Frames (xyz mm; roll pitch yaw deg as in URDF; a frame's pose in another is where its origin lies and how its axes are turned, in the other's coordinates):
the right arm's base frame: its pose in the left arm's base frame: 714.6 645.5 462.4 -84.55 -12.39 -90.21
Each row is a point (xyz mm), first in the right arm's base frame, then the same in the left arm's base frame.
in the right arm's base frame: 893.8 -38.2 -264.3
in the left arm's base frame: 444.7 -223.7 666.8
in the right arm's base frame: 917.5 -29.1 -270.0
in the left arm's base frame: 439.8 -248.9 662.5
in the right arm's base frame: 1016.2 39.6 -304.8
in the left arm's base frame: 411.2 -360.6 613.7
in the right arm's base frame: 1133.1 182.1 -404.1
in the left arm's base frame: 325.4 -506.9 491.0
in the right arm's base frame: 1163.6 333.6 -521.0
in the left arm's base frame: 223.2 -571.1 339.4
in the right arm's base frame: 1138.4 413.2 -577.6
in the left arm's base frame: 174.4 -564.4 251.3
